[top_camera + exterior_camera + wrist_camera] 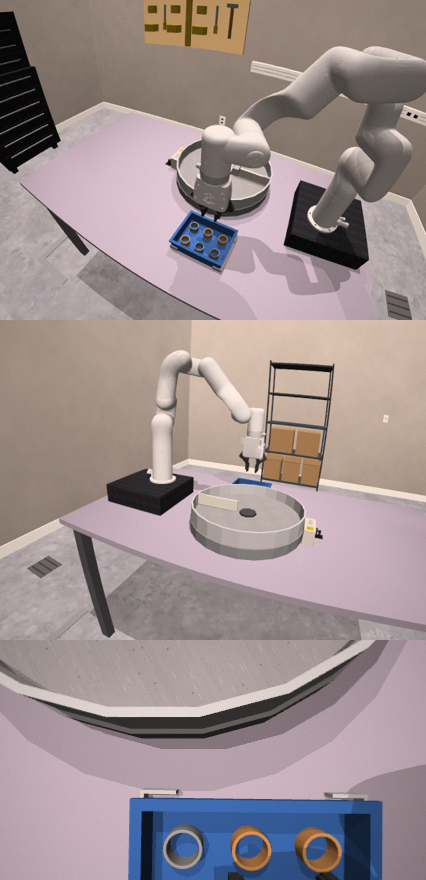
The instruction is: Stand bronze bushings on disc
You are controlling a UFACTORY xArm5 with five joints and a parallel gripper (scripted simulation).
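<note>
Now: hand 12 cm above the blue crate and 3 cm to the right of it. The rest, counted from my hand: turntable disc (30 cm to the right, 9 cm below, 8 cm ahead).
</note>
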